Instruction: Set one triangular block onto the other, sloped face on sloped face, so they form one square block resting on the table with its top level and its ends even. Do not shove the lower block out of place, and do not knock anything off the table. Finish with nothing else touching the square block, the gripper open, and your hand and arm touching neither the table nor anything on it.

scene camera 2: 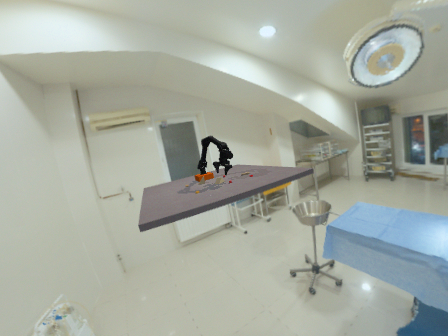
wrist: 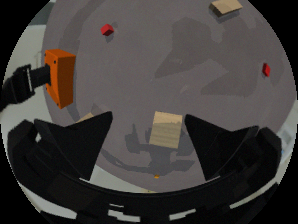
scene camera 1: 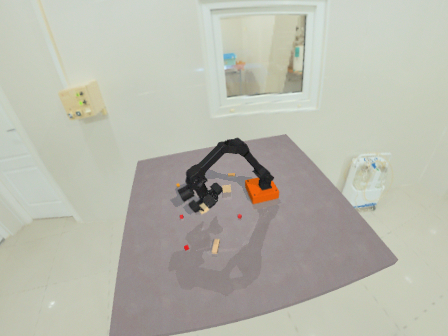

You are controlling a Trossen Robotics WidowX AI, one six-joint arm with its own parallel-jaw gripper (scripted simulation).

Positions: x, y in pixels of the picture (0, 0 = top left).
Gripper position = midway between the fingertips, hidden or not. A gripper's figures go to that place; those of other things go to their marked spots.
Scene:
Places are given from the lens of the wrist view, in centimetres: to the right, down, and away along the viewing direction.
gripper (wrist: 149, 116): 0, 0, 10
tan triangular block (wrist: 166, 130): 3, 3, 14

